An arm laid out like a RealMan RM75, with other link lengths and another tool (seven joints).
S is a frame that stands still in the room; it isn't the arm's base.
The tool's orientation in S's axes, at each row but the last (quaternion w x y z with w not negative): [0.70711 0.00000 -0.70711 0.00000]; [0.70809 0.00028 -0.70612 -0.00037]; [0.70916 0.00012 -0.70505 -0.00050]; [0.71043 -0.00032 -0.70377 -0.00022]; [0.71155 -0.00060 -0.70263 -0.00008]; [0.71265 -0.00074 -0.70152 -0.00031]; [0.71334 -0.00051 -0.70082 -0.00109]
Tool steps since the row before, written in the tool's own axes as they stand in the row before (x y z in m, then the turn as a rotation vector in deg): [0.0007 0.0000 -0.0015 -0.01 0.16 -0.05]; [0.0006 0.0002 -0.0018 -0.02 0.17 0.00]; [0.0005 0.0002 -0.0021 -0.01 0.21 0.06]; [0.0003 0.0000 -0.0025 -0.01 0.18 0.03]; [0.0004 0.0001 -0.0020 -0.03 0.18 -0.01]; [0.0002 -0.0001 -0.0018 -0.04 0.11 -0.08]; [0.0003 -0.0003 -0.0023 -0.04 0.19 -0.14]
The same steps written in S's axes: [0.0015 0.0000 0.0007 0.05 0.16 -0.01]; [0.0018 0.0002 0.0006 0.00 0.17 -0.02]; [0.0021 0.0002 0.0005 -0.06 0.21 -0.01]; [0.0025 0.0000 0.0003 -0.03 0.18 -0.01]; [0.0020 0.0001 0.0004 0.01 0.18 -0.03]; [0.0018 -0.0001 0.0002 0.08 0.11 -0.04]; [0.0023 -0.0003 0.0003 0.14 0.19 -0.04]
